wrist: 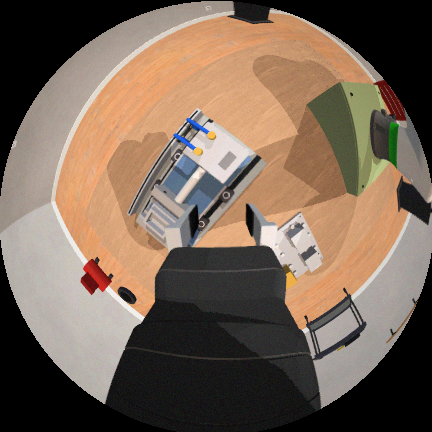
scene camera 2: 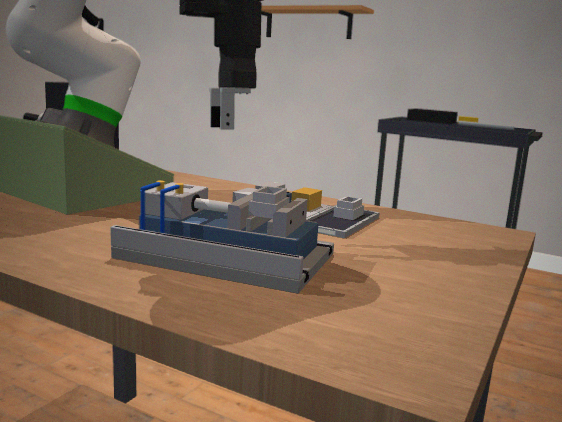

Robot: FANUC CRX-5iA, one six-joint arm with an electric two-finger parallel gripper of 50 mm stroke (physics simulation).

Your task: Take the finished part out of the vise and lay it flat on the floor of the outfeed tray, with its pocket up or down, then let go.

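Frame: origin at the arm's base, x back, y right, z up, level; metres.
Seen in the pictures: gripper, fingertip midpoint: (wrist: 221,213) (scene camera 2: 221,128); arm's base at its link origin: (wrist: 377,133) (scene camera 2: 81,143).
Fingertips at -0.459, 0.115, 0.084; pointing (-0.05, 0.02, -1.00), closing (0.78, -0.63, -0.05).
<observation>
Offsets run from my fingertips to a thing's middle, as dx, dy, dz. "*": to the spot under its first point.
The finished part @[-0.122, +0.046, -0.095] (scene camera 2: 269,201) (wrist: 162,217), light grey with its pocket up, sits between the jaws of the vise @[-0.057, +0.058, -0.143] (scene camera 2: 280,242) (wrist: 181,171), which has a blue body. My gripper (scene camera 2: 222,124) (wrist: 221,213) is open and empty, high above the vise in the scene view; in the wrist view the part is beyond and left of the left finger. The outfeed tray @[* -0.101, -0.220, -0.187] (scene camera 2: 324,221), with a dark floor and a light rim, is behind the vise and holds another grey part @[-0.121, -0.297, -0.169] (scene camera 2: 349,208). The tray does not show in the wrist view.
A yellow block @[-0.022, -0.298, -0.167] (scene camera 2: 307,198) (wrist: 290,277) is near a light grey fixture plate (wrist: 298,247) right of the gripper in the wrist view. Blue hoses @[* +0.008, +0.137, -0.114] (scene camera 2: 162,210) (wrist: 187,142) rise at one vise end. A green robot base (scene camera 2: 65,165) (wrist: 345,135) stands on the table.
</observation>
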